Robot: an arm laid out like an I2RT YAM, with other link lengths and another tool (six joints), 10 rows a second.
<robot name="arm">
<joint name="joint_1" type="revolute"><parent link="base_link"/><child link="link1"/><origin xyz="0 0 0.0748"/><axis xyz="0 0 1"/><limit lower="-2.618" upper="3.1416"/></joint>
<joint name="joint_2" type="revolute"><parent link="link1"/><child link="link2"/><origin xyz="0.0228 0.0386 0.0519" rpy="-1.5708 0 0"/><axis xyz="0 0 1"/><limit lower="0" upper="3.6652"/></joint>
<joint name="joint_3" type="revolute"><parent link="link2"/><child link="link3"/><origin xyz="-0.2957 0 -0.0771" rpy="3.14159 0 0"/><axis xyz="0 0 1"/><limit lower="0" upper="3.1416"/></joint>
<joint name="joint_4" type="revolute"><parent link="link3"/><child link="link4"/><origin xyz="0.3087 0.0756 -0.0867"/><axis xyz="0 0 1"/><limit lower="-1.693" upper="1.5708"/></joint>
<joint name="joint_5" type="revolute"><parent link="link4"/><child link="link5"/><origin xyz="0.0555 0.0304 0.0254" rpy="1.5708 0 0"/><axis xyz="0 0 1"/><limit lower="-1.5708" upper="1.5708"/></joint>
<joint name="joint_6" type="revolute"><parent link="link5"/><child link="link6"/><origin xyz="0.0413 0 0.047" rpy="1.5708 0 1.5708"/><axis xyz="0 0 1"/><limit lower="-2.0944" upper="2.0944"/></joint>
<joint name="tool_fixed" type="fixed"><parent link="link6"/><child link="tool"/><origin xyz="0.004 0.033 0.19" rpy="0 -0.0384 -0.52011"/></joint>
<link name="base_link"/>
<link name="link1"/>
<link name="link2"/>
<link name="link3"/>
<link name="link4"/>
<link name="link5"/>
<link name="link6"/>
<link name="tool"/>
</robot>
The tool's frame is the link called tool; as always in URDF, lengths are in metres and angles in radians.
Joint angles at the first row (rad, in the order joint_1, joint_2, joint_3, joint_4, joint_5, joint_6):
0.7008, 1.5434, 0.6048, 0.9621, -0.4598, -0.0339
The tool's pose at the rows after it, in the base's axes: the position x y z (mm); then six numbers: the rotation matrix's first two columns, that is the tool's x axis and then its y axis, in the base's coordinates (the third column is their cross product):
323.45 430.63 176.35 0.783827 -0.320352 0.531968 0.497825 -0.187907 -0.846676
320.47 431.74 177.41 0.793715 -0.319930 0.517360 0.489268 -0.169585 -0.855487
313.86 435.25 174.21 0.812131 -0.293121 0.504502 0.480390 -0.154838 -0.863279
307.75 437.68 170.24 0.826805 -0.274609 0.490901 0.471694 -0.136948 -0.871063
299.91 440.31 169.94 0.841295 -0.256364 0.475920 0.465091 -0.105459 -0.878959
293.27 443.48 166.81 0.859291 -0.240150 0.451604 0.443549 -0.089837 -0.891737
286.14 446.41 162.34 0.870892 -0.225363 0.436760 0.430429 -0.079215 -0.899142
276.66 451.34 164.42 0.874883 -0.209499 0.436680 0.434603 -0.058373 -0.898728
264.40 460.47 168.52 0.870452 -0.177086 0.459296 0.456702 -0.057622 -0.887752
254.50 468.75 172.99 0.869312 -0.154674 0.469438 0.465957 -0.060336 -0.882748
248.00 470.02 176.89 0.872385 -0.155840 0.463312 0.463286 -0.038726 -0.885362
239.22 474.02 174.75 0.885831 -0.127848 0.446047 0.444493 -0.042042 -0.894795
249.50 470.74 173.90 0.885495 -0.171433 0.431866 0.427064 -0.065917 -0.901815
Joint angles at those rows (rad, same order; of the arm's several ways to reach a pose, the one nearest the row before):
0.7009, 1.5485, 0.6025, 0.9823, -0.4568, -0.0241
0.7010, 1.5508, 0.5983, 0.9993, -0.4665, -0.0017
0.7008, 1.5573, 0.6005, 0.9960, -0.4989, 0.0108
0.7010, 1.5697, 0.5954, 1.0150, -0.5245, 0.0281
0.7010, 1.5806, 0.5876, 1.0504, -0.5560, 0.0555
0.7067, 1.5892, 0.5857, 1.0589, -0.5714, 0.0827
0.7161, 1.5994, 0.5792, 1.0737, -0.5798, 0.0985
0.7326, 1.6017, 0.5748, 1.0951, -0.5870, 0.1073
0.7636, 1.5862, 0.5878, 1.0566, -0.5874, 0.0762
0.7938, 1.5696, 0.6037, 1.0108, -0.5770, 0.0568
0.8045, 1.5651, 0.5923, 1.0398, -0.5745, 0.0760
0.8184, 1.5574, 0.6004, 1.0010, -0.5840, 0.0829
0.8182, 1.5513, 0.5978, 0.9899, -0.5335, 0.0929

